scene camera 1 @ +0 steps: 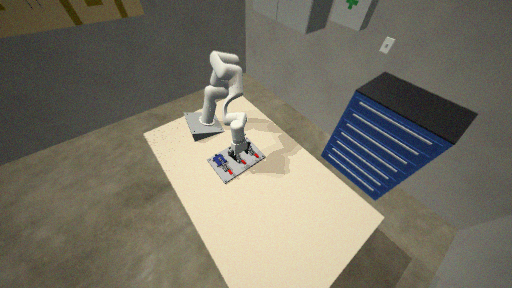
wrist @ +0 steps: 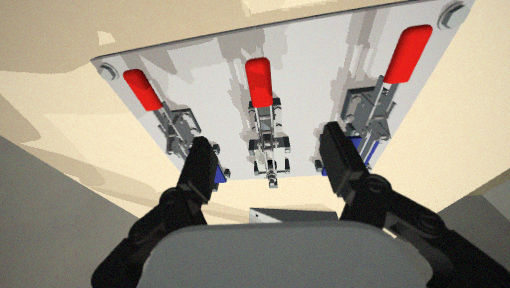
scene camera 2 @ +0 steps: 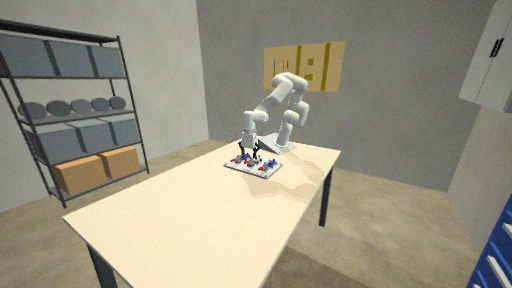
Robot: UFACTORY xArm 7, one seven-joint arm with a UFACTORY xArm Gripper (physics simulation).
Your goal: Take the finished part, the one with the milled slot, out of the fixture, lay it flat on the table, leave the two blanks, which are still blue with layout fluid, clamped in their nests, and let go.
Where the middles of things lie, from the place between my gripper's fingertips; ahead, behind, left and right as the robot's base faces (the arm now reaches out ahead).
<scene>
My gripper is now 9 cm above the fixture plate (scene camera 1: 237,169), 5 cm past it and 1 cm to the left of it.
</scene>
